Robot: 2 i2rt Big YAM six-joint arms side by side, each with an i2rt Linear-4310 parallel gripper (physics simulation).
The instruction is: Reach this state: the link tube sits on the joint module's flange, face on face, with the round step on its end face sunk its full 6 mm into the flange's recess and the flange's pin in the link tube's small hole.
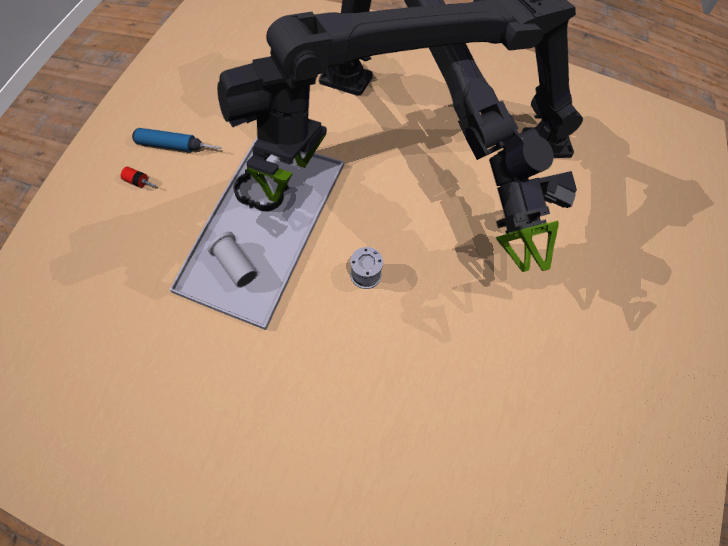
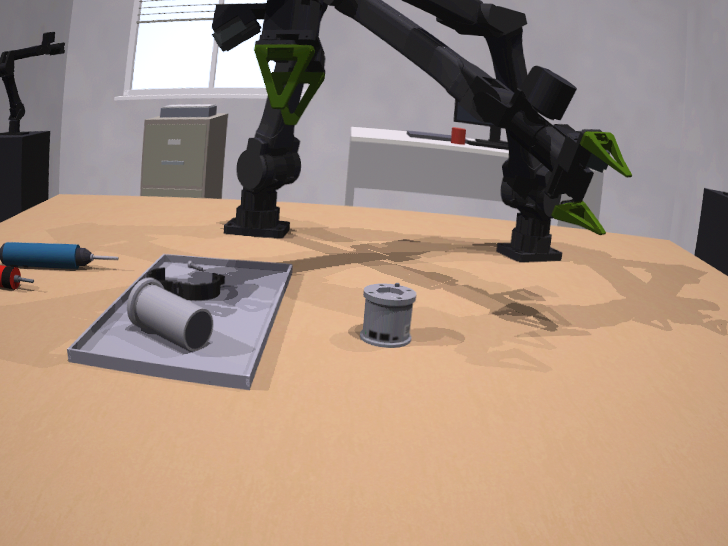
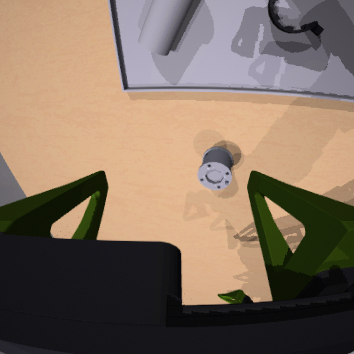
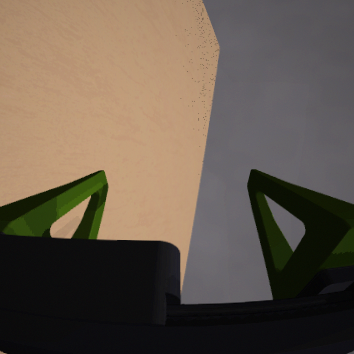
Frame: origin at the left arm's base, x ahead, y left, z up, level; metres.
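Seen in the pictures: left gripper, between the fingertips: (image 1: 287, 183) (image 2: 284, 117) (image 3: 177, 178); right gripper, between the fingertips: (image 1: 535, 270) (image 2: 616, 205) (image 4: 177, 177); left arm's base, origin of its link: (image 2: 529, 255); right arm's base, origin of its link: (image 1: 345, 79) (image 2: 256, 231).
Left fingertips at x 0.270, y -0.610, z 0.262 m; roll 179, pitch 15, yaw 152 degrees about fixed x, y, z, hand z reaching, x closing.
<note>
Pixels of each thing's top centre, then the offset from my left fingertips to it.
- grey link tube, centre of its top: (image 2: 168, 286) (image 3: 158, 9) (image 1: 229, 251) 0.013 m ahead, 0.136 m right, 0.194 m down
- grey joint module, centre of its top: (image 2: 390, 288) (image 3: 213, 177) (image 1: 366, 260) 0.052 m ahead, 0.130 m left, 0.198 m down
- flange's small pin, centre of its top: (image 2: 397, 283) 0.035 m ahead, 0.148 m left, 0.198 m down
- grey tray, centre of its top: (image 2: 194, 300) (image 3: 244, 15) (image 1: 259, 221) 0.081 m back, 0.085 m right, 0.245 m down
- black open ring, centre of its top: (image 2: 185, 274) (image 1: 260, 186) 0.164 m back, 0.083 m right, 0.236 m down
- small grey piece, centre of its top: (image 2: 195, 262) 0.261 m back, 0.047 m right, 0.247 m down
- blue driver, centre of its top: (image 2: 56, 244) (image 1: 173, 136) 0.323 m back, 0.294 m right, 0.221 m down
- red driver, centre of its top: (image 2: 10, 267) (image 1: 137, 175) 0.222 m back, 0.373 m right, 0.227 m down
The grey link tube (image 1: 234, 260) (image 2: 167, 314) (image 3: 167, 22) lies on its side in the tray, its collared end toward the back left and its dark end toward the front right. The grey joint module (image 1: 365, 277) (image 2: 388, 320) (image 3: 218, 159) stands upright on the table right of the tray, flange up; the flange's small pin (image 2: 397, 285) sticks up at its rim. My left gripper (image 1: 288, 181) (image 2: 284, 115) (image 3: 177, 178) is open and empty, high above the tray's back part. My right gripper (image 1: 535, 270) (image 2: 616, 204) (image 4: 177, 177) is open and empty, raised right of the module. The tube's end step is hidden.
The grey tray (image 1: 218, 310) (image 2: 158, 369) (image 3: 200, 89) has a low rim. A black open ring (image 2: 191, 287) lies in its back part, near a small grey piece (image 2: 195, 266). A blue driver (image 1: 161, 139) (image 2: 41, 255) and a red driver (image 1: 134, 176) (image 2: 9, 277) lie left of the tray.
</note>
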